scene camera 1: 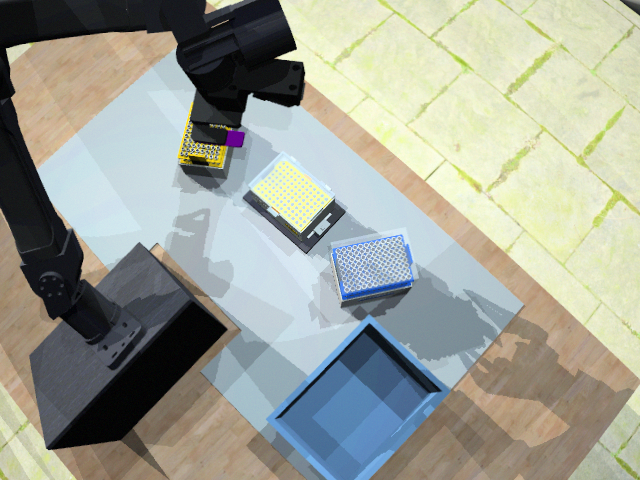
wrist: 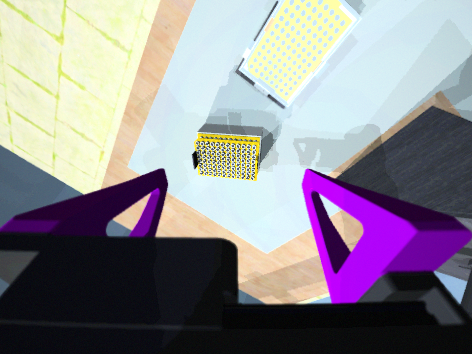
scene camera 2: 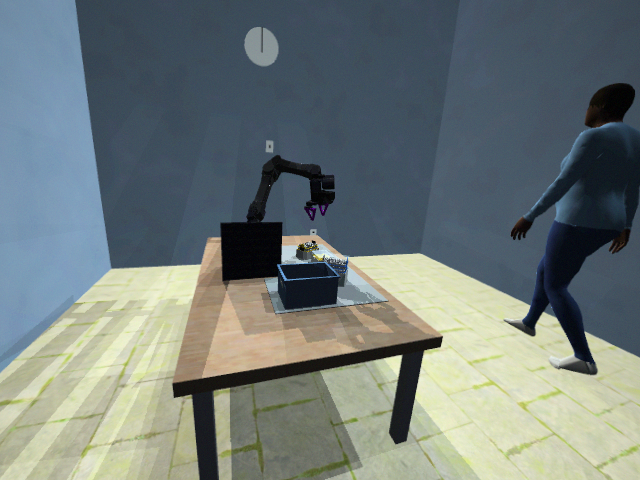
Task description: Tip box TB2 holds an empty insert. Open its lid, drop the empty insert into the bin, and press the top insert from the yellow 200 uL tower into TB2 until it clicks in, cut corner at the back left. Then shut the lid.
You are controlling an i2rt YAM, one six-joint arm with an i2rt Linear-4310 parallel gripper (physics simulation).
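Observation:
Tip box TB2 seems to be the box with a clear lid (scene camera 1: pixel 292 195) (wrist: pixel 302 47) in the middle of the mat. Its lid looks shut over a yellow perforated insert, and it stands on a dark base plate (scene camera 1: pixel 310 245). The yellow tower (scene camera 1: pixel 202 150) (scene camera 2: pixel 306 250) (wrist: pixel 227 159) stands apart from it, with an insert full of holes on top and a black tab at one end. My gripper (scene camera 2: pixel 317 217) (wrist: pixel 235 176) is open and empty, high above the yellow tower. In scene camera 1, the arm hides part of the tower. The blue bin (scene camera 1: pixel 317 368) (scene camera 2: pixel 307 293) looks empty.
A blue tower (scene camera 1: pixel 373 264) (scene camera 2: pixel 338 266) stands between the clear-lidded box and the bin. The arm's black pedestal (scene camera 1: pixel 155 366) (scene camera 2: pixel 251 251) (wrist: pixel 425 160) stands beside the grey mat (scene camera 1: pixel 118 155) (scene camera 2: pixel 361 294). A person (scene camera 2: pixel 589 175) is at the right in scene camera 2, away from the table.

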